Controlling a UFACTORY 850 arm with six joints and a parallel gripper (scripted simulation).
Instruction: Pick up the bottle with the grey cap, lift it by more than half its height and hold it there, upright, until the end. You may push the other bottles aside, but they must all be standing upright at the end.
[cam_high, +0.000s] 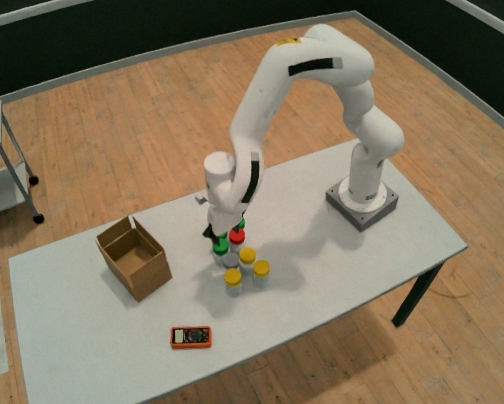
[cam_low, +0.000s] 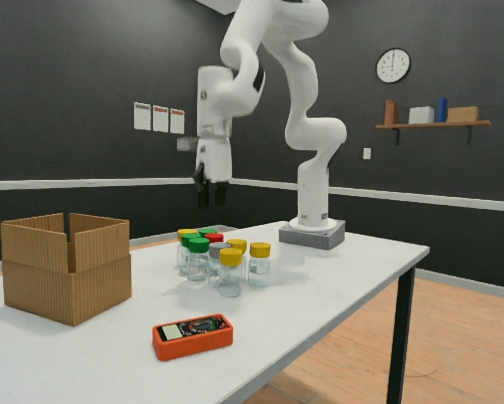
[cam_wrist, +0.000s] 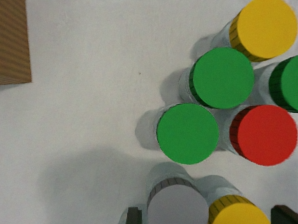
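Right now my hand is 16 cm above the grey-capped bottle and 3 cm to the right of it. From my hand the other things lie so: red-capped bottle: 16 cm below, 6 cm to the right, 6 cm behind; orange multimeter: 21 cm to the left, 20 cm ahead, 19 cm below.
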